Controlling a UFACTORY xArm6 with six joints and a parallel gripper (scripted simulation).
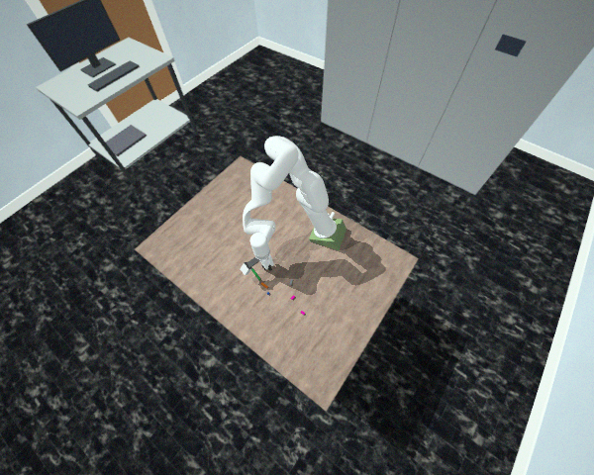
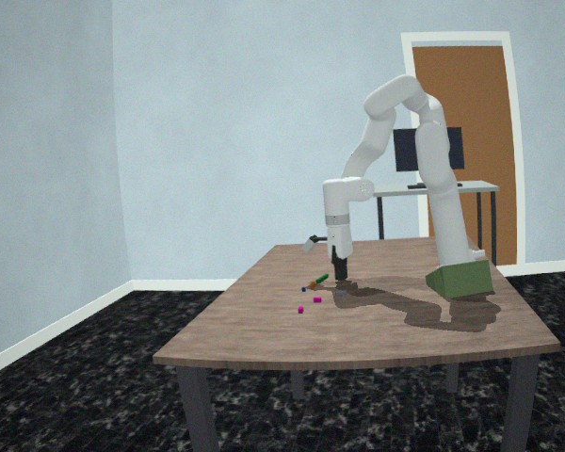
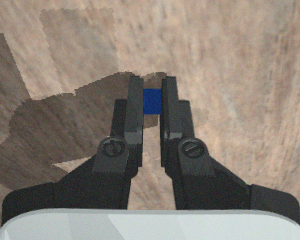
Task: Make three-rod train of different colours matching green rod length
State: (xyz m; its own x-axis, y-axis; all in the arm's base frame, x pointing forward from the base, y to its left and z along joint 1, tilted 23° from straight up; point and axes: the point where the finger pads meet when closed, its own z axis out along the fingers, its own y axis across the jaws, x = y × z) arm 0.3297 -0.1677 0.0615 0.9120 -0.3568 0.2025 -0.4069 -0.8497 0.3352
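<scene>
The grey rod is 1 cm ahead of my hand, 15 cm to the left of it and 2 cm below it. Also, from my hand: green rod (6 cm ahead, 3 cm to the right, 2 cm below); then orange rod (9 cm ahead, 4 cm to the left, 2 cm below).
</scene>
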